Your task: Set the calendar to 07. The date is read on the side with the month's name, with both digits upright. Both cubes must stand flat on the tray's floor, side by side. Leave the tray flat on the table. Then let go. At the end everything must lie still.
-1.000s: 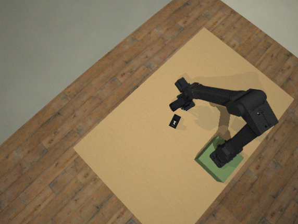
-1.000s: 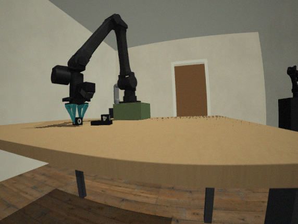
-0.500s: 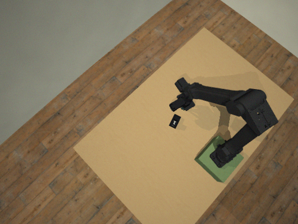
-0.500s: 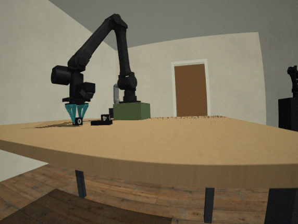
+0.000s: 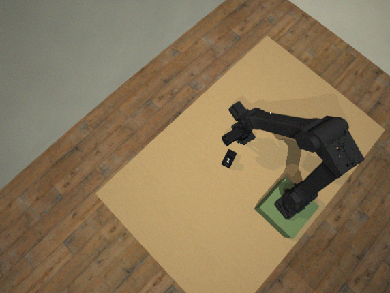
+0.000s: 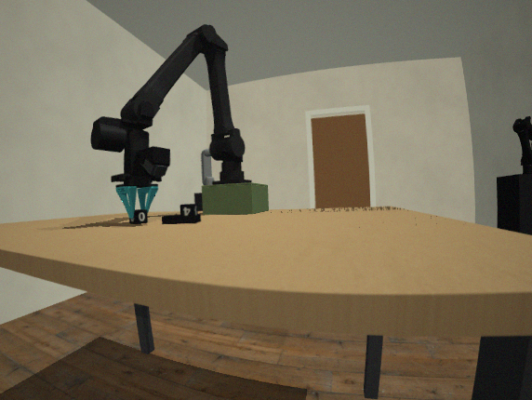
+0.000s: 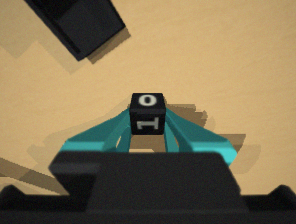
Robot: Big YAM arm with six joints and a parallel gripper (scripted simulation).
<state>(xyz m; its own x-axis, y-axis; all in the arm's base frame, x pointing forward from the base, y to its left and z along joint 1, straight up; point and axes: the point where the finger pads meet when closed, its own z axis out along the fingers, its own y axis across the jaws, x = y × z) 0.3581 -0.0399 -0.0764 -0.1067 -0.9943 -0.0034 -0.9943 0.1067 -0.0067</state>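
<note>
My hand is right at the digit cube. Round my hand: black calendar tray 100 mm to the left, 50 mm behind, 10 mm below.
</note>
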